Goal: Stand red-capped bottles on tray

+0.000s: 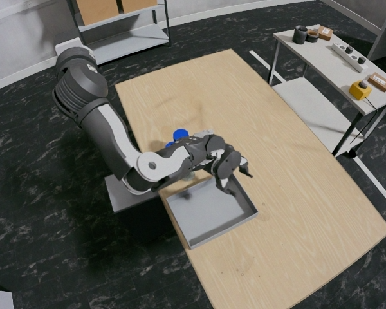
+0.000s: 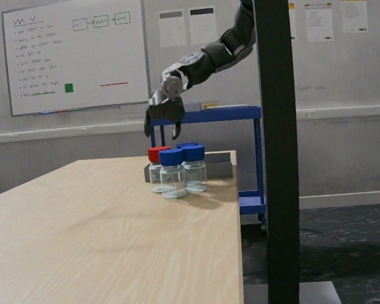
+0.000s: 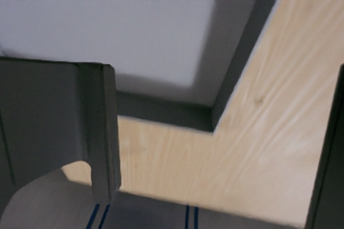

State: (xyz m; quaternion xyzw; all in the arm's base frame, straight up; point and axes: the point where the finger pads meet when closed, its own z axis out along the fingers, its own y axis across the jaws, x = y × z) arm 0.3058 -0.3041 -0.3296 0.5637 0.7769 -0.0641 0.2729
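My gripper is now 4 cm past the red-capped bottle, 19 cm to the right of it and 8 cm above it. From my hand the other things lie so: grey tray (8 cm behind, 11 cm below).
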